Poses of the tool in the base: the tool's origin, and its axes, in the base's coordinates. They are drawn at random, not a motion.
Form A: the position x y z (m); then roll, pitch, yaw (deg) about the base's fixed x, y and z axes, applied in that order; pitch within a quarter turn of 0, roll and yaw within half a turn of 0.
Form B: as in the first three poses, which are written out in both.
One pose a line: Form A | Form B
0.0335 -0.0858 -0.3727 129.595 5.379 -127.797 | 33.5 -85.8 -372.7 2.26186 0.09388 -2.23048
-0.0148 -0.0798 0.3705 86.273 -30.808 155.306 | -14.8 -79.8 370.5 1.50575 -0.53770 2.71060
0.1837 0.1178 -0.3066 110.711 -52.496 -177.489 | 183.7 117.8 -306.6 1.93227 -0.91623 -3.09777
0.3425 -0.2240 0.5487 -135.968 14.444 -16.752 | 342.5 -224.0 548.7 -2.37309 0.25210 -0.29238
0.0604 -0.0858 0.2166 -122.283 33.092 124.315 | 60.4 -85.8 216.6 -2.13424 0.57756 2.16971
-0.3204 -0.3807 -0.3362 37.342 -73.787 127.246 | -320.4 -380.7 -336.2 0.65174 -1.28783 2.22086
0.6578 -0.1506 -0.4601 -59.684 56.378 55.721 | 657.8 -150.6 -460.1 -1.04168 0.98398 0.97251
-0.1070 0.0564 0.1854 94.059 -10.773 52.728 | -107.0 56.4 185.4 1.64164 -0.18802 0.92028
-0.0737 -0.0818 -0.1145 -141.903 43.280 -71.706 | -73.7 -81.8 -114.5 -2.47667 0.75538 -1.25151
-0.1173 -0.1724 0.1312 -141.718 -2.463 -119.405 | -117.3 -172.4 131.2 -2.47345 -0.04299 -2.08401
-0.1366 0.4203 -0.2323 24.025 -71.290 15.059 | -136.6 420.3 -232.3 0.41932 -1.24425 0.26283
